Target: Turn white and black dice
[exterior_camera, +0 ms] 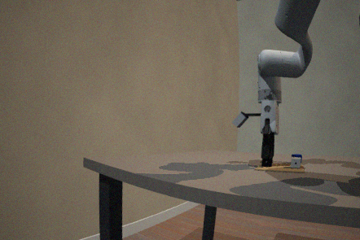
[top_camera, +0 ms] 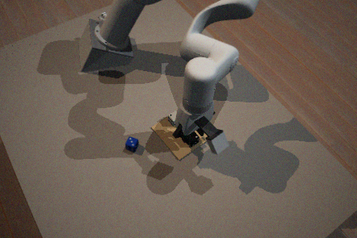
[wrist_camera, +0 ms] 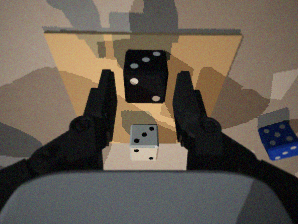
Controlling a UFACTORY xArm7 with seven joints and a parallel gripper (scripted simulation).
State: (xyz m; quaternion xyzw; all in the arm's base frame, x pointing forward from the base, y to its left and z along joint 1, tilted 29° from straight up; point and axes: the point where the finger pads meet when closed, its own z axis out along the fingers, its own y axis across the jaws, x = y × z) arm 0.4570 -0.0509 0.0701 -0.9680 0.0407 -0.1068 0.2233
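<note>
Now: hand 3 cm above the black die. From my hand the other things lie so: blue die (15 cm to the right, 10 cm behind, 3 cm below); then white die (9 cm behind, 3 cm below); then tan mat (5 cm below, 4 cm behind).
</note>
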